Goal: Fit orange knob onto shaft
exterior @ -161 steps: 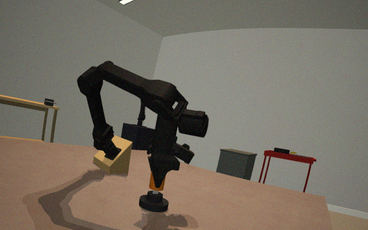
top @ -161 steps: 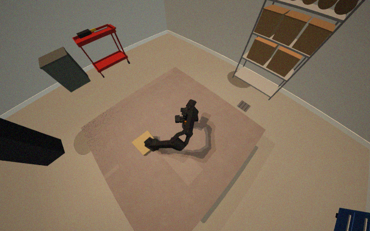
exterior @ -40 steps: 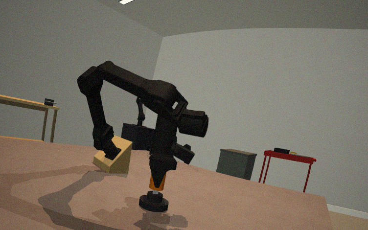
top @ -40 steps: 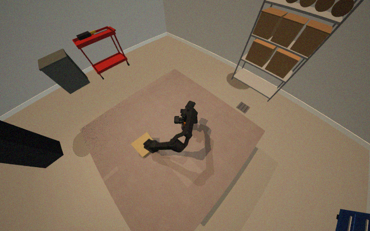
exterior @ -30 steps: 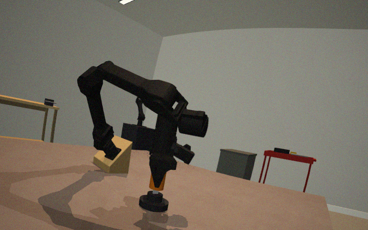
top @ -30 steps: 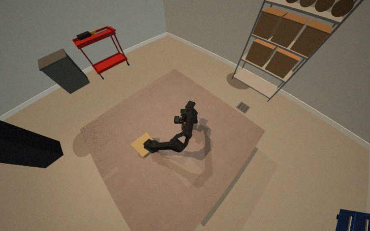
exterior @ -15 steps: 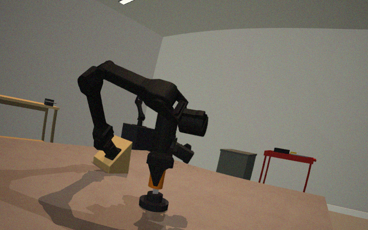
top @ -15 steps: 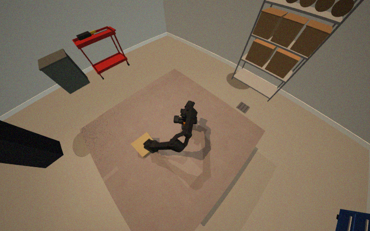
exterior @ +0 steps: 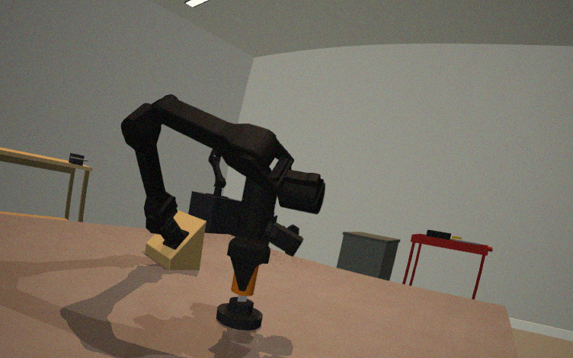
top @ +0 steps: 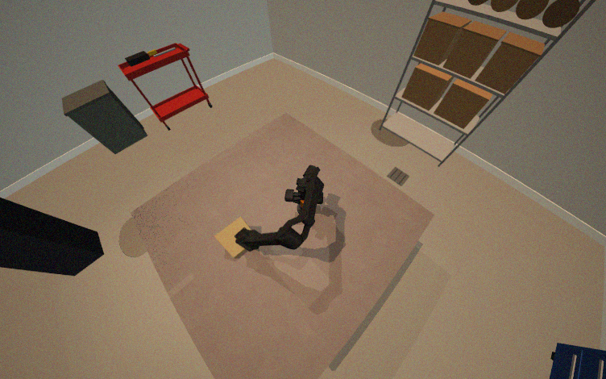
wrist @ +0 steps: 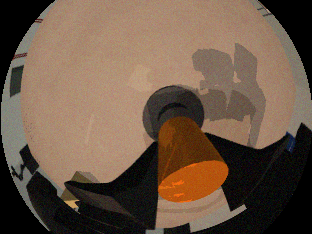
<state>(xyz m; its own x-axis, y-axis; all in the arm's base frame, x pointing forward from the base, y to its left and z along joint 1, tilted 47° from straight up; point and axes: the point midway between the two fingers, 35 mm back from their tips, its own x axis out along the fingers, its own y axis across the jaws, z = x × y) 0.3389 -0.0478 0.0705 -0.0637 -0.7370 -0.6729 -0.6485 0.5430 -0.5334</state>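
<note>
Right now my gripper tip is 30 mm below the orange knob. The rest, counted from my gripper tip: round black pedestal (40 mm below).
</note>
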